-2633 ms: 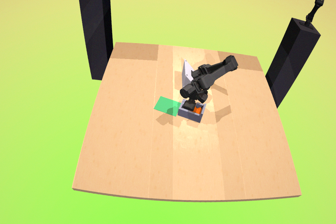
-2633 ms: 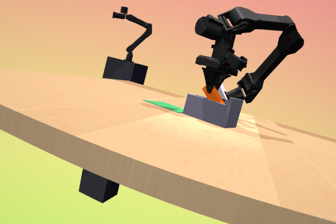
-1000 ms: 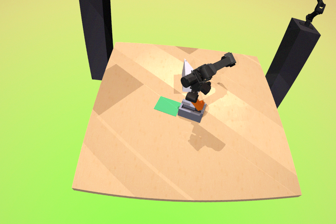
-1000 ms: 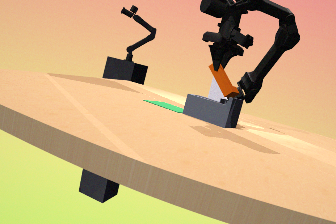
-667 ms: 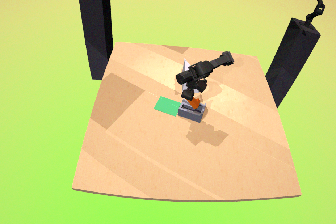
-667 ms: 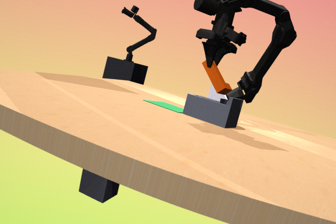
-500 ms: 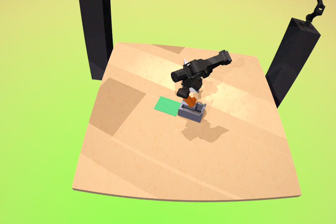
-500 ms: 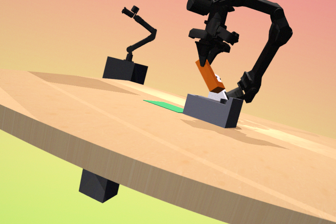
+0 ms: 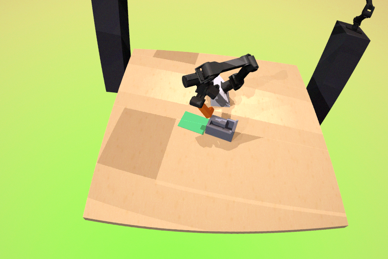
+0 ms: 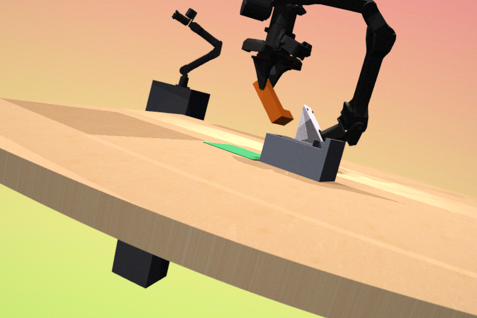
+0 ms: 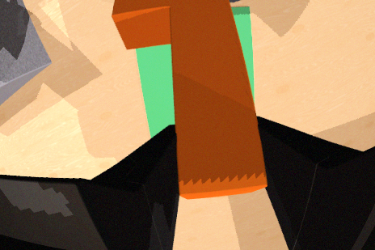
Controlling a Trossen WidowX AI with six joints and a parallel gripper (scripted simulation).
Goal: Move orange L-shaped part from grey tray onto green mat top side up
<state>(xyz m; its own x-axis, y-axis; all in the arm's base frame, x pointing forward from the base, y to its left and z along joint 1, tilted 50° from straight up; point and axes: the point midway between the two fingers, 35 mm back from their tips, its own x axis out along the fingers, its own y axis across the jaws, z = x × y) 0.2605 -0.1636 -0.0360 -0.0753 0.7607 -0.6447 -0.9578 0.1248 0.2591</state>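
The green mat lies 1 cm behind my gripper tip, 2 cm to the right of it and 17 cm below it. Round my gripper tip: orange L-shaped part: 1 cm behind, 3 cm to the left, 3 cm below.
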